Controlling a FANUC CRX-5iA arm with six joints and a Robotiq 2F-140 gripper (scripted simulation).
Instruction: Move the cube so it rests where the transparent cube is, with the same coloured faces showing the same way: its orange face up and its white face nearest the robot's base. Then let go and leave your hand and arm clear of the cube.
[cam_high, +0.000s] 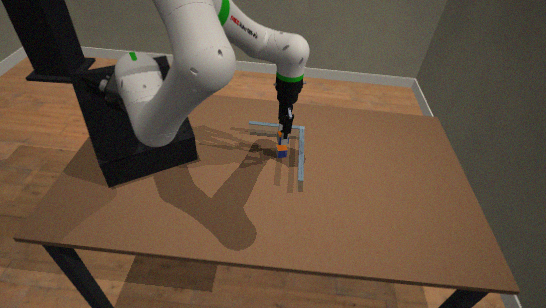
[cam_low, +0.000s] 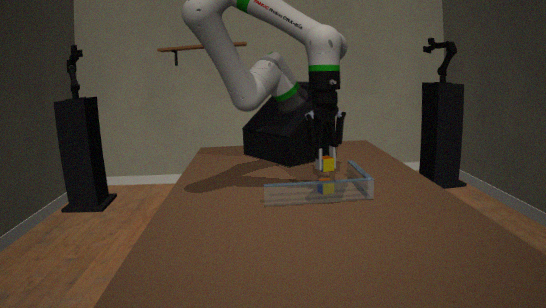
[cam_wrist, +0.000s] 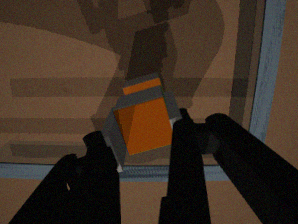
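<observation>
Now: the transparent cube 90 mm below my hand. Also, from my hand: wall: 80 mm ahead, 70 mm below, 40 mm to the right.
</observation>
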